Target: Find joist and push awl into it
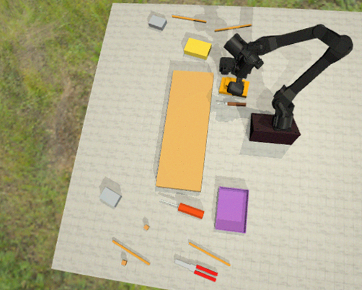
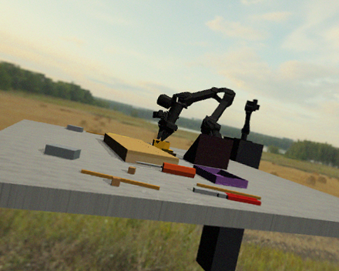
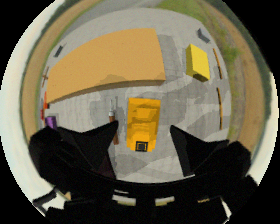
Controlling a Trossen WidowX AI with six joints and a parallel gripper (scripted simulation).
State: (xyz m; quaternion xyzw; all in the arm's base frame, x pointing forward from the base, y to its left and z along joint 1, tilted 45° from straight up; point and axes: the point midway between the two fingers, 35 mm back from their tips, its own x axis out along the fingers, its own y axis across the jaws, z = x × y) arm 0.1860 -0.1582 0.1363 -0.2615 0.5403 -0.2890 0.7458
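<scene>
Now: gripper tip 3 cm past the yellow stud finder, 2 cm above it and 1 cm to the right of it. The rest, counted from my gripper tip: yellow block 19 cm to the right, 17 cm ahead, 4 cm below; purple tray 53 cm to the left, 5 cm below, 3 cm behind; awl 8 cm to the left, 5 cm below, 1 cm ahead.
</scene>
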